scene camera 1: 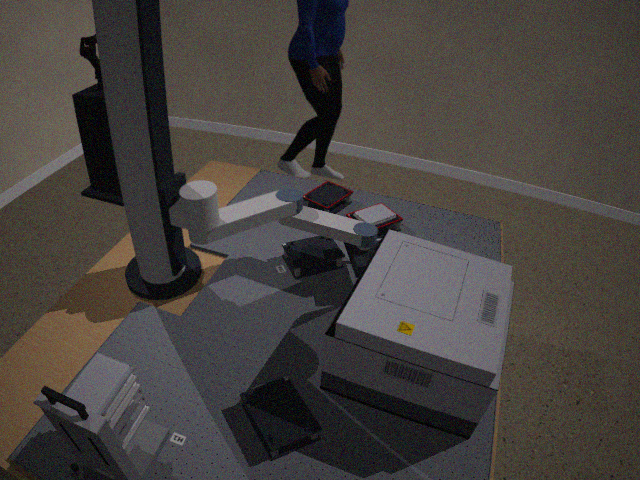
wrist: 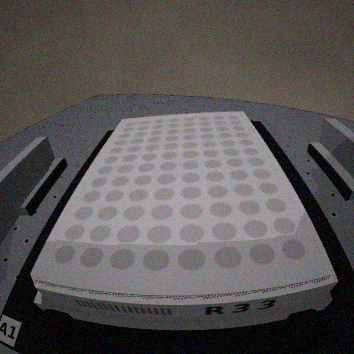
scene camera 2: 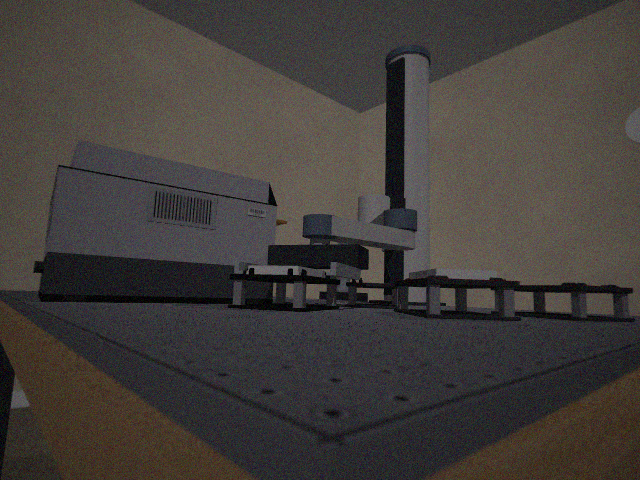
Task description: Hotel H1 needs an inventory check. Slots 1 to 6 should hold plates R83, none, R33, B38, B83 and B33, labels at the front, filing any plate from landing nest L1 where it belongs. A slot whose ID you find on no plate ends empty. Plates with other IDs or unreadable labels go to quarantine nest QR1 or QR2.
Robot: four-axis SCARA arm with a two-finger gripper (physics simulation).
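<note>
A white plate [wrist: 187, 200] [scene camera 2: 281, 270] with R33 on its front edge lies in a black nest; an A1 mark shows at the nest's corner. My gripper [wrist: 183, 137] [scene camera 2: 293, 270] is open, its fingers either side of this plate and apart from it. In scene camera 1 the fingers are hidden. Hotel H1 [scene camera 1: 93, 384] stands at the front left; several white plates [scene camera 1: 124, 400] show in it, labels unreadable. Of the two red-edged quarantine nests, one [scene camera 1: 328, 194] bears no plate; the other [scene camera 1: 395, 223] holds a white plate [scene camera 1: 376, 212] [scene camera 2: 465, 273], its label unreadable.
A large grey instrument [scene camera 1: 423, 304] [scene camera 2: 160, 227] stands close beside the arm's end. A black nest-like stand [scene camera 1: 312, 255] is behind it to the left, and another dark stand [scene camera 1: 281, 415] is nearer the front. The arm's column [scene camera 1: 134, 155] [scene camera 2: 416, 155] rises at the left. A person [scene camera 1: 317, 82] stands beyond the table.
</note>
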